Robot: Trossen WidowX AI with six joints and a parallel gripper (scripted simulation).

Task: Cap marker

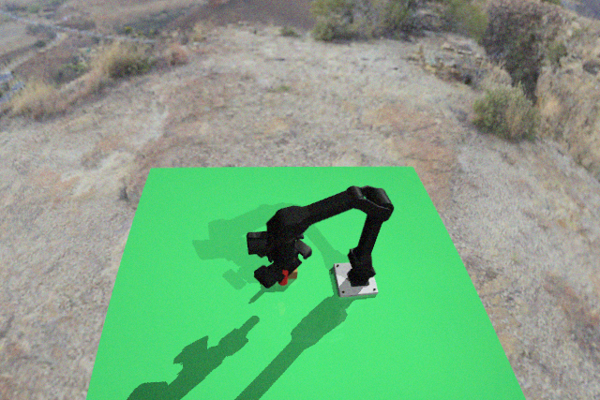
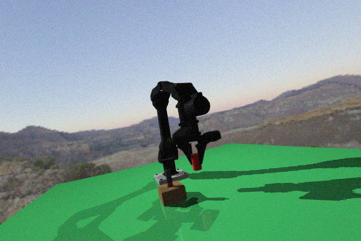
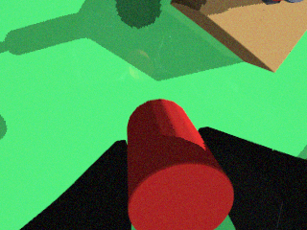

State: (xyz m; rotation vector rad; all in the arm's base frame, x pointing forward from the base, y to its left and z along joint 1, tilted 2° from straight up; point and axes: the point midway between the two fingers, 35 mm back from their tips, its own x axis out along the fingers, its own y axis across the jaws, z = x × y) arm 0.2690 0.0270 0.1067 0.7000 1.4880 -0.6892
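My gripper tip is 100 mm to the left of the dark marker, 20 mm past it and 10 mm above it. The rest, counted from my gripper tip: holder block 100 mm to the right, 70 mm below, 20 mm behind; then marker cap 10 mm above.
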